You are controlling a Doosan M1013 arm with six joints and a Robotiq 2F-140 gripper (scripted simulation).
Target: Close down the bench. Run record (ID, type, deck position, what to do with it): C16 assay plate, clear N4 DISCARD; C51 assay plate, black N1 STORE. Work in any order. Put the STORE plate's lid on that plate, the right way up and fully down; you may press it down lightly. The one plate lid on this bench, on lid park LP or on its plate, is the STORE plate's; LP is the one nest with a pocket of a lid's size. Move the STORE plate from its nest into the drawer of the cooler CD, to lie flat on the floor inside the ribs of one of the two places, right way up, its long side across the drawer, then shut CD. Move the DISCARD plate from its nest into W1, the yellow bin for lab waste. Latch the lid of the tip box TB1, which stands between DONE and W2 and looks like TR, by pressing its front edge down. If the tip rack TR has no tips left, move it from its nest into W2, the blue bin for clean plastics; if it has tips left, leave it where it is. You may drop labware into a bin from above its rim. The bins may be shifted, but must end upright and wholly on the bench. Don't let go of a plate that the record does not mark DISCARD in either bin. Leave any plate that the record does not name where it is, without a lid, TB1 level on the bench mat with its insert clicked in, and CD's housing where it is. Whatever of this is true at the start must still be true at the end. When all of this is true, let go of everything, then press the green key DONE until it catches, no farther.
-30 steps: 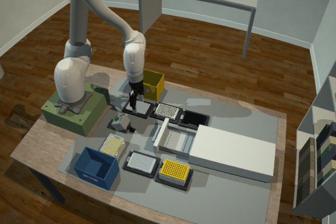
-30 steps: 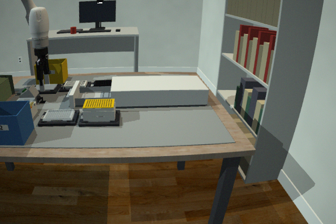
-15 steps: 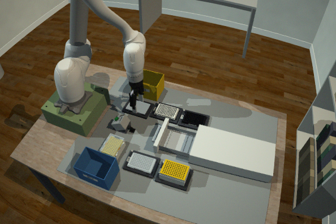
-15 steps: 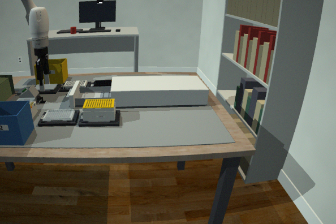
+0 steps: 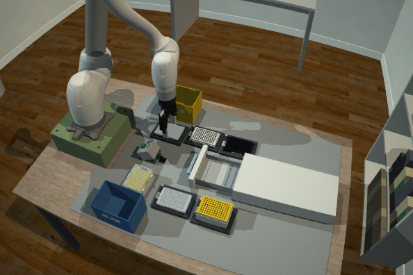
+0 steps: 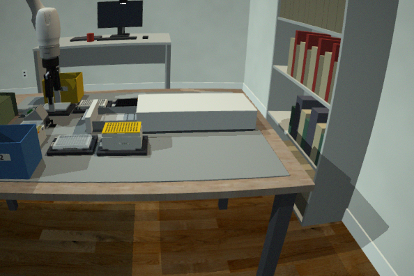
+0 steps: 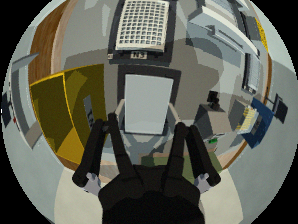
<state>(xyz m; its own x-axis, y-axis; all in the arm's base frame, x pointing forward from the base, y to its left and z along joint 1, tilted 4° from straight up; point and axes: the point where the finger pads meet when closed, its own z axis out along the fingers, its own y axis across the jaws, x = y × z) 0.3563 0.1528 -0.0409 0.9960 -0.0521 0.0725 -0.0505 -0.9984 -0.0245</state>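
My gripper is now 4 cm above the lid park. The rest, counted from my hand: yellow bin W1 (16 cm to the left); green key DONE (16 cm to the right, 6 cm behind, 2 cm above); grey plate lid (2 cm below).
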